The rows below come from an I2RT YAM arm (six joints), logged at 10 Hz.
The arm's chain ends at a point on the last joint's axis. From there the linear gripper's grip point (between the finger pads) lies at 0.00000 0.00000 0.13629 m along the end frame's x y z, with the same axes.
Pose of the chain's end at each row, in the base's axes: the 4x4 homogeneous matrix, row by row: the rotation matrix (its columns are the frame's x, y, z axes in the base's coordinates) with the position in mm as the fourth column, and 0 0 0 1 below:
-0.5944, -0.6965, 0.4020, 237.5; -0.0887, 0.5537, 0.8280, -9.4; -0.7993, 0.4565, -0.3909, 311.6; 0, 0, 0, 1
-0.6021, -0.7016, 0.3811, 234.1; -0.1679, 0.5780, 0.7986, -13.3; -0.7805, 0.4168, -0.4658, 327.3; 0, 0, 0, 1
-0.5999, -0.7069, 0.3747, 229.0; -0.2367, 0.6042, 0.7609, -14.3; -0.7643, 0.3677, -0.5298, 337.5; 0, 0, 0, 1
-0.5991, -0.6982, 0.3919, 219.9; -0.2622, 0.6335, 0.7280, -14.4; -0.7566, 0.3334, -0.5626, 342.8; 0, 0, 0, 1
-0.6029, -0.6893, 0.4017, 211.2; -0.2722, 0.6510, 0.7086, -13.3; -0.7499, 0.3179, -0.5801, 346.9; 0, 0, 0, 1
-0.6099, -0.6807, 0.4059, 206.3; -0.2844, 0.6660, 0.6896, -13.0; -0.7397, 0.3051, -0.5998, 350.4; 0, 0, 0, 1
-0.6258, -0.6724, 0.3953, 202.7; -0.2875, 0.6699, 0.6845, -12.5; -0.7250, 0.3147, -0.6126, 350.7; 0, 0, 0, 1
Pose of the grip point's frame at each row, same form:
-0.5944, -0.6965, 0.4020, 292.3; -0.0887, 0.5537, 0.8280, 103.4; -0.7993, 0.4565, -0.3909, 258.3; 0, 0, 0, 1
-0.6021, -0.7016, 0.3811, 286.0; -0.1679, 0.5780, 0.7986, 95.5; -0.7805, 0.4168, -0.4658, 263.8; 0, 0, 0, 1
-0.5999, -0.7069, 0.3747, 280.1; -0.2367, 0.6042, 0.7609, 89.4; -0.7643, 0.3677, -0.5298, 265.3; 0, 0, 0, 1
-0.5991, -0.6982, 0.3919, 273.3; -0.2622, 0.6335, 0.7280, 84.8; -0.7566, 0.3334, -0.5626, 266.1; 0, 0, 0, 1
-0.6029, -0.6893, 0.4017, 265.9; -0.2722, 0.6510, 0.7086, 83.3; -0.7499, 0.3179, -0.5801, 267.8; 0, 0, 0, 1
-0.6099, -0.6807, 0.4059, 261.6; -0.2844, 0.6660, 0.6896, 81.0; -0.7397, 0.3051, -0.5998, 268.7; 0, 0, 0, 1
-0.6258, -0.6724, 0.3953, 256.6; -0.2875, 0.6699, 0.6845, 80.8; -0.7250, 0.3147, -0.6126, 267.2; 0, 0, 0, 1

